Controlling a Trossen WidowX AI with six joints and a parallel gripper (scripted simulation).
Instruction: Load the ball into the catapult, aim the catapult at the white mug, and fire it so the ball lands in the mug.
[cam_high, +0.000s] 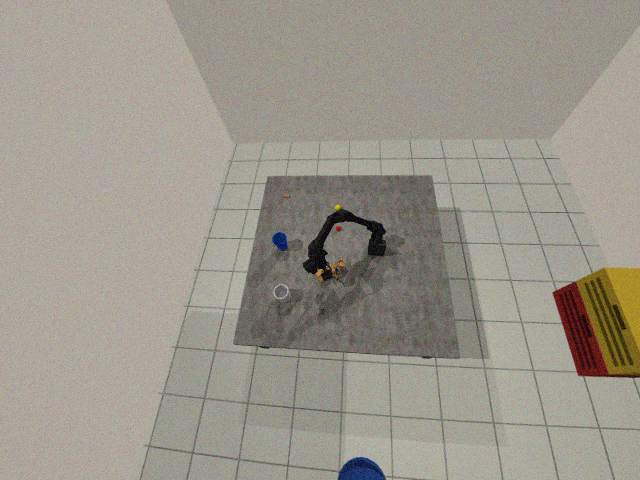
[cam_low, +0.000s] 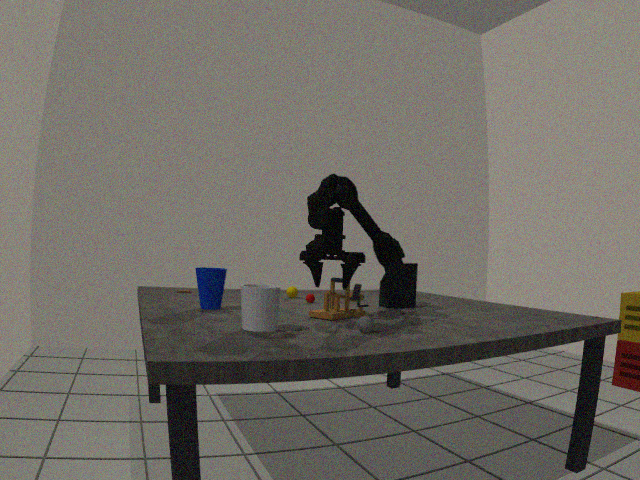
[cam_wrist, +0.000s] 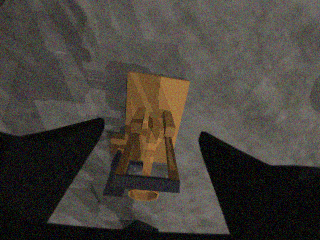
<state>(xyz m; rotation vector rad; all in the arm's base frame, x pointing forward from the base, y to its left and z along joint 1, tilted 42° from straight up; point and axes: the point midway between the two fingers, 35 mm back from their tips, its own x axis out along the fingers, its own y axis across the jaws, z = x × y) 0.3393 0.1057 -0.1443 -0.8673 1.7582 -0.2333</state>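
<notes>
My gripper tip is 100 mm past the red ball, 340 mm to the left of it and 70 mm above it. Round my gripper tip: grey ball: 30 mm ahead, 240 mm to the left, 60 mm below; white mug: 250 mm ahead, 140 mm to the left, 50 mm below; wooden catapult: 70 mm behind, 20 mm to the right, 30 mm below.
</notes>
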